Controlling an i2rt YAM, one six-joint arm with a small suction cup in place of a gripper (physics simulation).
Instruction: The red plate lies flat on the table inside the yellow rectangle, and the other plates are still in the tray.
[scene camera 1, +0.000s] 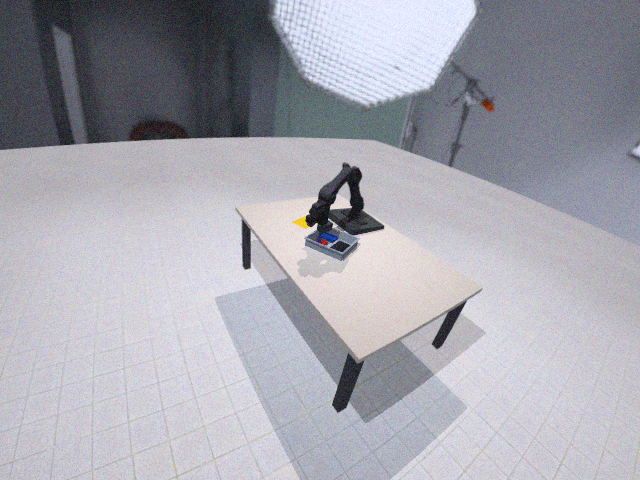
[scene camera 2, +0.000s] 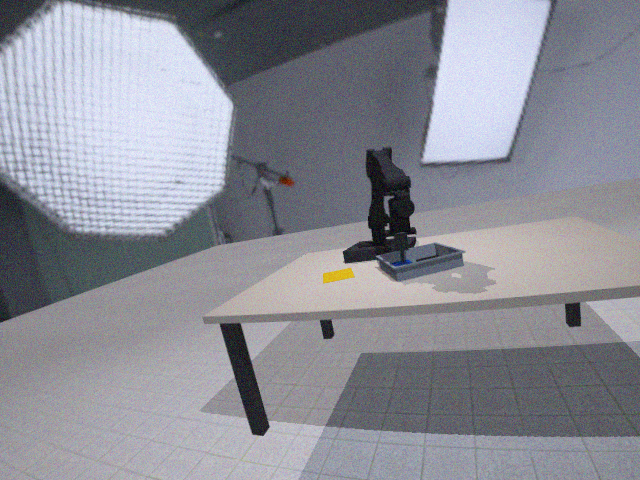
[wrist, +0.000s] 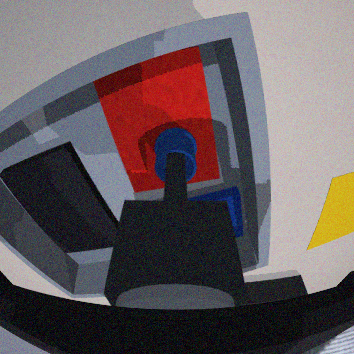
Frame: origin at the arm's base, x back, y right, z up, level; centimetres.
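Seen in the pictures: end effector, tool point: (scene camera 1: 318, 242) (wrist: 175, 139); arm's base, origin of the base link: (scene camera 1: 353, 217) (scene camera 2: 379, 244).
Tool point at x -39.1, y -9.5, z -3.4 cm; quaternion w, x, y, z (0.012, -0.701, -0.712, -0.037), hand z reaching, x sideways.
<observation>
Offsets run from my tool point to a thing's top centre. "spot": to the spot under its first point.
The red plate @(dz +1.3, dx -1.3, dy -1.1 cm) (wrist: 168, 88) (scene camera 1: 320, 242) lies flat in the grey tray @(dz +4.3, dx +5.4, dy -5.4 cm) (wrist: 253, 105) (scene camera 1: 328, 252) (scene camera 2: 423, 269). My blue suction cup (wrist: 175, 154) (scene camera 2: 404, 257) sits down on the near half of the red plate and appears to touch it. The blue plate @(dz +0.7, dx +9.5, dy +1.9 cm) (wrist: 232, 207) (scene camera 1: 329, 236) (scene camera 2: 401, 262) lies in the compartment beside it, mostly hidden by my wrist. The black plate @(dz +0.5, dx +7.2, dy -10.8 cm) (wrist: 53, 197) (scene camera 1: 341, 246) lies in the tray's other compartment. The yellow rectangle @(spot: dz -0.7, dx +10.8, dy +22.7 cm) (wrist: 337, 211) (scene camera 1: 300, 222) (scene camera 2: 338, 275) is marked on the table outside the tray, with nothing on it.
The arm's black base (scene camera 1: 356, 221) (scene camera 2: 361, 252) stands on the table right behind the tray. The tray's raised walls surround the plates. The table edge (scene camera 2: 366, 311) runs in front of the tray and the rectangle.
</observation>
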